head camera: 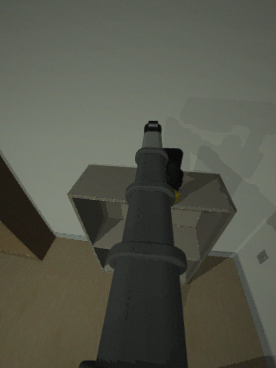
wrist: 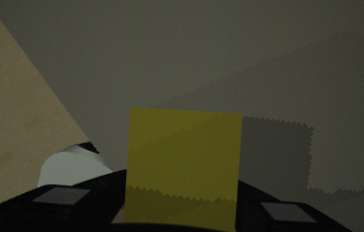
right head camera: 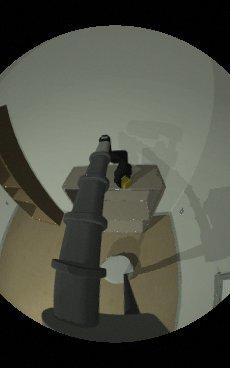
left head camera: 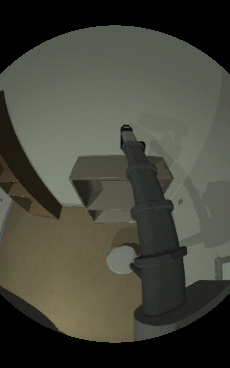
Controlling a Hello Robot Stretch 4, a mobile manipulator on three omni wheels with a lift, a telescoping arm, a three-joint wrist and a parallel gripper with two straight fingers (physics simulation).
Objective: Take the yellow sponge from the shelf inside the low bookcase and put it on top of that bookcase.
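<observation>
The yellow sponge is at the top board of the low grey bookcase, near its front edge. Whether its underside touches the board cannot be made out. My gripper is open and points down, with the sponge between its spread fingers. In the wrist view a narrow gap shows between the left finger and the sponge. In the left head view the arm hides the sponge and the gripper.
The extended arm reaches over the bookcase to the wall behind it. A round white object is in front of the bookcase. A brown shelf unit stands at the left.
</observation>
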